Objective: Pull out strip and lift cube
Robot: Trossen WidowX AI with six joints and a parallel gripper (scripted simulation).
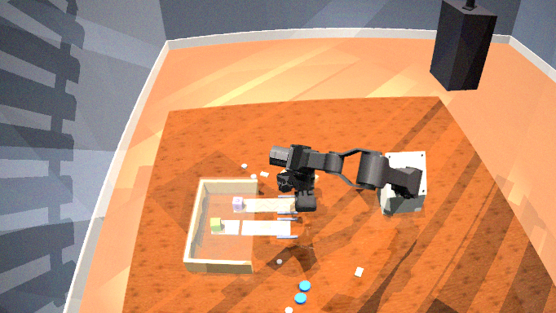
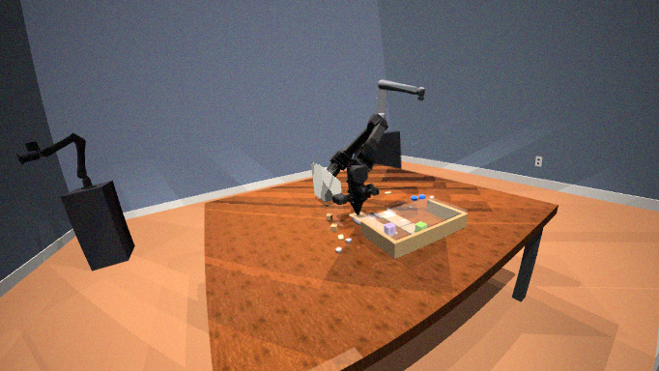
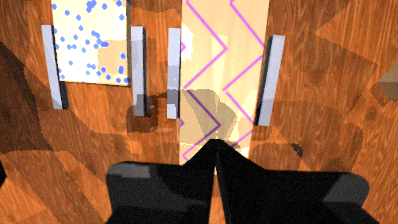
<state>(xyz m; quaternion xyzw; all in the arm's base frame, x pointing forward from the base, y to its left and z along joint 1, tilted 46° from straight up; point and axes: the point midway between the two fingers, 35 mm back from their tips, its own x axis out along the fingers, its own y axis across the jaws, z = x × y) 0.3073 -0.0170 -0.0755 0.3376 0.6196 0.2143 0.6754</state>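
The zigzag strip is 100 mm ahead of my gripper tip and 10 mm to the right of it. Also, from my gripper tip: grey peg: 110 mm ahead, 200 mm to the left.
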